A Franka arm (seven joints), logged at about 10 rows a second.
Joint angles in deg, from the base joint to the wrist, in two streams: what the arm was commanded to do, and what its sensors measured. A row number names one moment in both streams.
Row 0, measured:
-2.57, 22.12, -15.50, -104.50, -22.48, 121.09, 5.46
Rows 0 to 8, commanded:
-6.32, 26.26, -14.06, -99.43, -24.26, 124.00, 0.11
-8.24, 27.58, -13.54, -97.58, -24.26, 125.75, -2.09
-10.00, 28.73, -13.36, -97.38, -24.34, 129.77, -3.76
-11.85, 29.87, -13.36, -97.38, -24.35, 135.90, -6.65
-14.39, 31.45, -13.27, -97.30, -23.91, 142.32, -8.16
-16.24, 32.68, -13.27, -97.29, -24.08, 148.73, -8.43
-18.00, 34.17, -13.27, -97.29, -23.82, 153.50, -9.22
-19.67, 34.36, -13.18, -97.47, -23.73, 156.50, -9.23
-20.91, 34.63, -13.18, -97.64, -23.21, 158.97, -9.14
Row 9, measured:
-18.71, 34.00, -14.20, -98.79, -22.85, 156.24, -8.69
